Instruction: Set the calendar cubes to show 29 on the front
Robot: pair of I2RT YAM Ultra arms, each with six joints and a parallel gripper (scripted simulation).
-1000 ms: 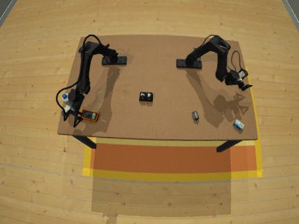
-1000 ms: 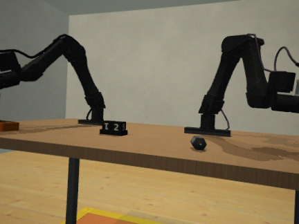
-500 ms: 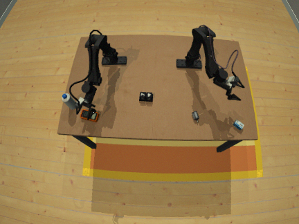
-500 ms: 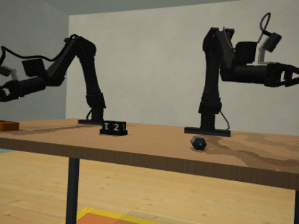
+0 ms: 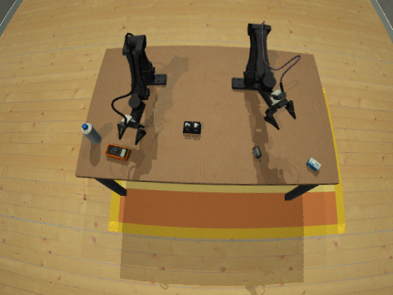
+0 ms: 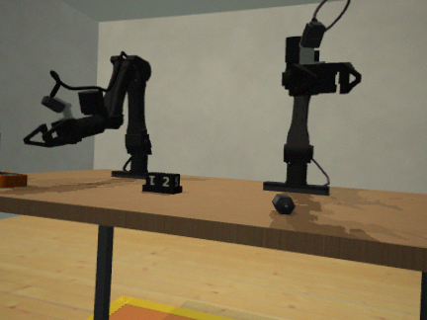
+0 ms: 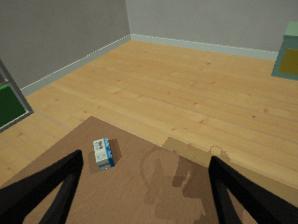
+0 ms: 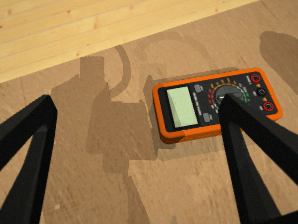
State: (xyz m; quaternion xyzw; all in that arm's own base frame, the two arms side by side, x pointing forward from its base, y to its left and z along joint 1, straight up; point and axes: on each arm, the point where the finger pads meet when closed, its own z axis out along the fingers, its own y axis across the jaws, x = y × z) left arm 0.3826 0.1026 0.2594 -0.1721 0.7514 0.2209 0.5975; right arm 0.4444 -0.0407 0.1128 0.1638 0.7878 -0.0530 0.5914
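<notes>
Now: the black calendar tray 300 mm to the left of my right hand, 140 mm behind it and 110 mm below it.
</notes>
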